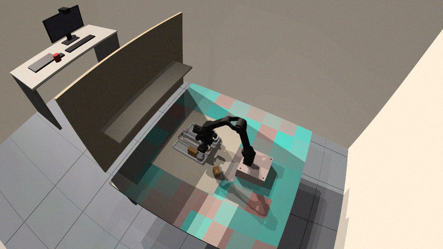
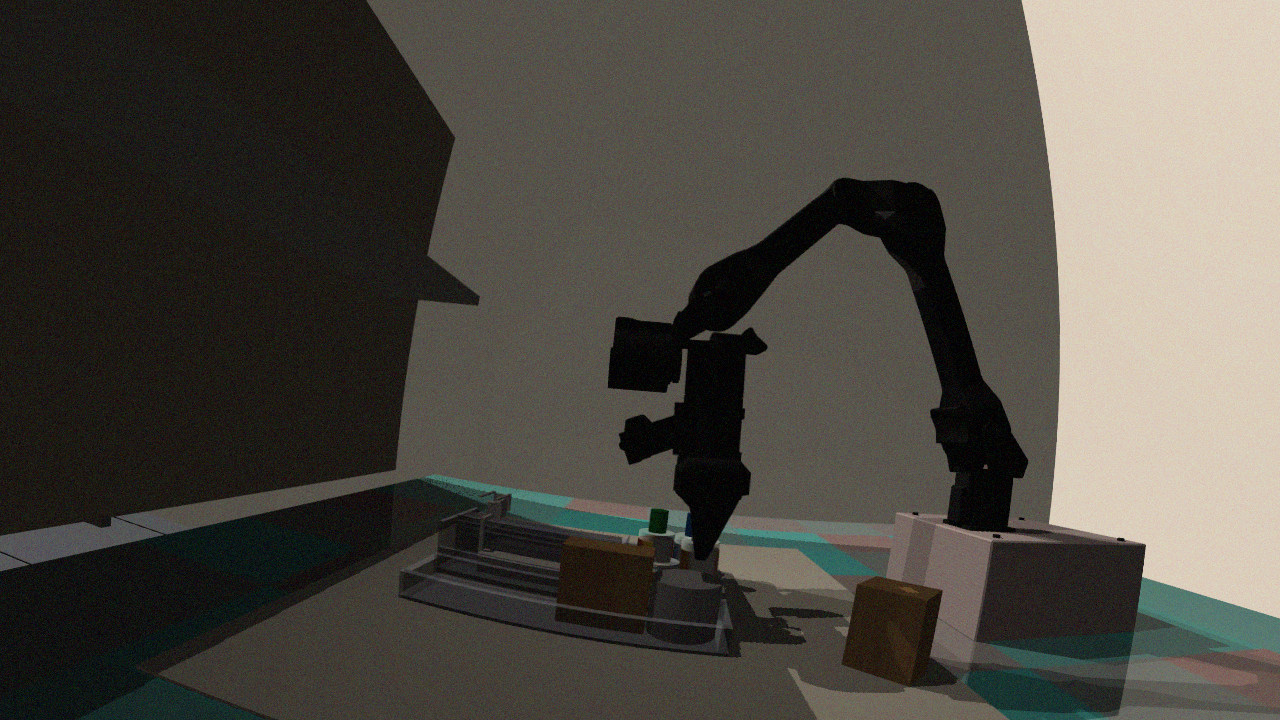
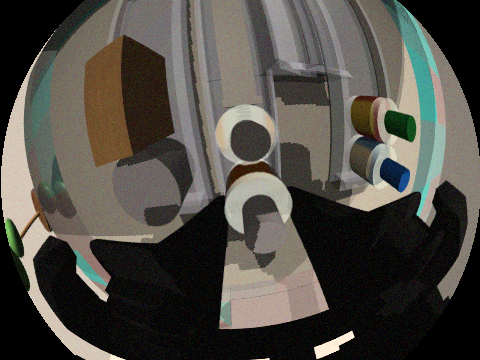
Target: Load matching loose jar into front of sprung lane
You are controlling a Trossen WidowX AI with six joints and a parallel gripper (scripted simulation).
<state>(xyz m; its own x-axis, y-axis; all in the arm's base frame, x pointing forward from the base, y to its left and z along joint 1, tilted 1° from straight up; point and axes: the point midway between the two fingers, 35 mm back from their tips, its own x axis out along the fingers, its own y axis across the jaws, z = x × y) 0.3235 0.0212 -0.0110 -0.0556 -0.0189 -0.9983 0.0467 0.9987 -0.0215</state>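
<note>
Right now my gripper tip is 20 mm short of the grey cylinder, 80 mm to the right of it and 30 mm above it. From my gripper tip the other things lie so: orange box 80 mm ahead, 70 mm to the left, 20 mm below; grey lane rack 140 mm ahead, 30 mm to the right, 40 mm below.
</note>
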